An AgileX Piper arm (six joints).
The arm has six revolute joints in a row. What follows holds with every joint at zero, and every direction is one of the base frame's.
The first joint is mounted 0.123 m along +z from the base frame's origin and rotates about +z.
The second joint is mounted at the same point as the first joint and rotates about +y.
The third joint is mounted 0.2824 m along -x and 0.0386 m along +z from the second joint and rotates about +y.
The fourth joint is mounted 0.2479 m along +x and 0.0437 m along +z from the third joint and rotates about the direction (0.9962, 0, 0.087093).
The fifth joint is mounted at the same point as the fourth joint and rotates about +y.
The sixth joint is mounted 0.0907 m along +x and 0.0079 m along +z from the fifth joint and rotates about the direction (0.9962, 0, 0.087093).
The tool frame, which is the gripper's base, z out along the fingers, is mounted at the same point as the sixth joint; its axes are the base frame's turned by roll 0, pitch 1.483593 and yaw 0 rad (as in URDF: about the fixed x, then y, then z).
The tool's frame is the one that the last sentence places.
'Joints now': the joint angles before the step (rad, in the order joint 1, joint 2, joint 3, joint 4, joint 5, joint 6). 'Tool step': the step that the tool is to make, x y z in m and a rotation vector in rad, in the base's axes. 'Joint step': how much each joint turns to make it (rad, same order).
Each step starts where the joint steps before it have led.
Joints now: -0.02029 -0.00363 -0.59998 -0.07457 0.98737 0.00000
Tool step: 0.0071 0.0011 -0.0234 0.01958 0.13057 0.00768
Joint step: -0.00052 -0.00001 0.06589 0.01863 0.06517 -0.00048
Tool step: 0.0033 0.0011 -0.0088 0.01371 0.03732 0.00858
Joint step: 0.00049 -0.00011 0.02932 0.01502 0.00841 0.00044
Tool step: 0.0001 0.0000 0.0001 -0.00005 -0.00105 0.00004
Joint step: 0.00000 0.00026 0.00004 -0.00001 -0.00135 0.00001
